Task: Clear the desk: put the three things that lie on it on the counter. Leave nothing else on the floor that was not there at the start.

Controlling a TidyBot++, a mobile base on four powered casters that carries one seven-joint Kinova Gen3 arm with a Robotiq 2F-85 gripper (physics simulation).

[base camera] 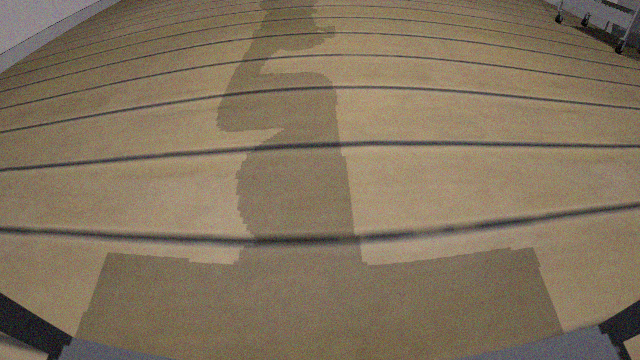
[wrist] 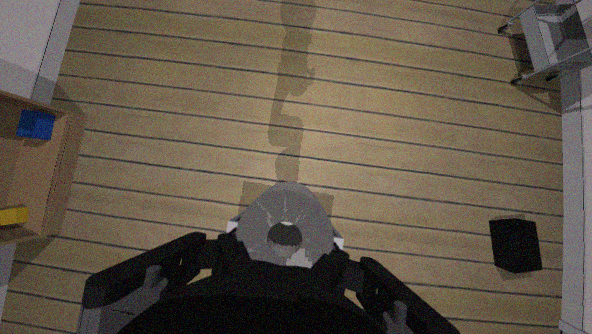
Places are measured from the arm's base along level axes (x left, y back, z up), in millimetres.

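Pixels of known places: gripper, between the fingertips: (wrist: 284, 238).
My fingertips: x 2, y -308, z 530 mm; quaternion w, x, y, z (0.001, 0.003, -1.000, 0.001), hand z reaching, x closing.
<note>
For each thing: its top centre in the pictures, then the offset to it from my fingertips.
- grey rounded thing, centre of its top: (wrist: 284, 236) dy -18, dx +0, dz +45 mm
- blue block, centre of its top: (wrist: 26, 123) dy -145, dx +1624, dz -752 mm
- yellow block, centre of its top: (wrist: 5, 217) dy +424, dx +1650, dz -782 mm
- black box, centre of its top: (wrist: 525, 247) dy +142, dx -1508, dz -827 mm
My gripper (wrist: 284, 238) is shut on a grey rounded thing (wrist: 285, 205) with a dark round hollow in its top, at the lower middle of the wrist view. The fingers stand wide on both sides of it, and it is held above the wooden floor. The gripper does not show in the base camera view, though a shadow of the arm lies on the floor there. The desk and the counter do not show in either view.
A wooden open-topped unit (wrist: 31, 175) with a blue block (wrist: 36, 125) and a yellow block (wrist: 13, 216) stands at the left. A black box (wrist: 515, 245) stands on the floor at the right. A grey wheeled cart (wrist: 537, 42) stands at the upper right, near the wall.
</note>
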